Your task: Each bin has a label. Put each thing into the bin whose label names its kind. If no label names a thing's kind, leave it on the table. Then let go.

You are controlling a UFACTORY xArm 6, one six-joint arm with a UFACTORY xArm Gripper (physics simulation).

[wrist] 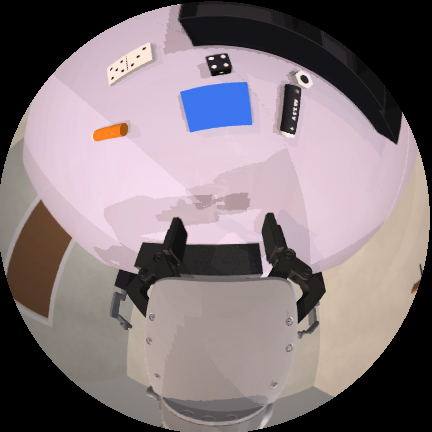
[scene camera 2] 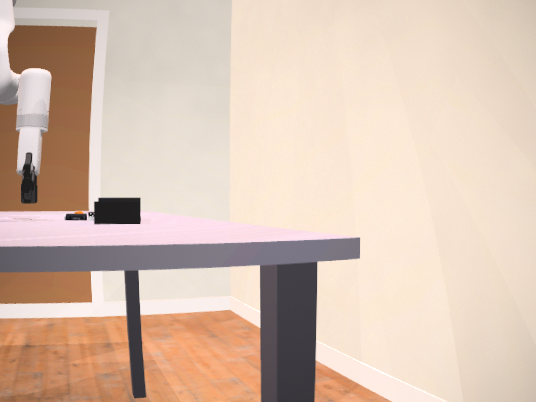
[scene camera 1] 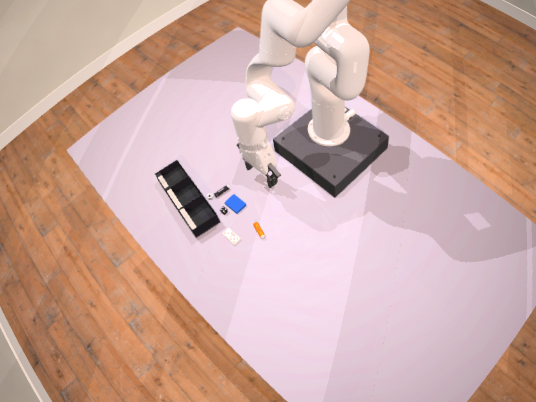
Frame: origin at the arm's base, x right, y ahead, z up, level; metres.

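Seen in the pictures: gripper, fingertip midpoint: (wrist: pixel 222 223) (scene camera 2: pixel 29 203) (scene camera 1: pixel 262 175); arm's base, origin of the base link: (scene camera 1: pixel 329 130).
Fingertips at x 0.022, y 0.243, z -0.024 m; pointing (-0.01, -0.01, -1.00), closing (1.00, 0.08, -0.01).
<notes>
Offsets run from my fingertips to a thing's top centre. "spot": to the spot under its first point. Level surfaces: height alone.
My gripper (scene camera 1: pixel 261 175) (scene camera 2: pixel 29 202) (wrist: pixel 222 223) is open and empty above the table, apart from the things. A blue block {dx -0.005, dy +0.107, dz -0.026 m} (scene camera 1: pixel 235 203) (wrist: pixel 217 107) lies flat. Near it are a black die {dx -0.002, dy +0.145, dz -0.020 m} (scene camera 1: pixel 224 210) (wrist: pixel 218 64), a black battery {dx +0.057, dy +0.110, dz -0.022 m} (scene camera 1: pixel 221 191) (scene camera 2: pixel 76 217) (wrist: pixel 291 110) and a white hex nut {dx +0.069, dy +0.148, dz -0.027 m} (scene camera 1: pixel 210 196) (wrist: pixel 303 79). A white domino {dx -0.081, dy +0.177, dz -0.029 m} (scene camera 1: pixel 231 236) (wrist: pixel 130 63) and an orange cylinder {dx -0.120, dy +0.109, dz -0.022 m} (scene camera 1: pixel 259 230) (wrist: pixel 110 132) lie farther off. All are outside the black three-compartment bin row {spot: dx -0.019, dy +0.214, dz -0.032 m} (scene camera 1: pixel 208 230) (scene camera 2: pixel 118 211) (wrist: pixel 240 41). Its pale labels are unreadable in scene camera 1.
The dark base plate (scene camera 1: pixel 335 186) of the arm stands on the pale pink table {dz -0.036 m} (scene camera 1: pixel 310 310) (scene camera 2: pixel 225 235), right of the gripper in scene camera 1. The bin row has raised walls close behind the nut and the die in the wrist view.
</notes>
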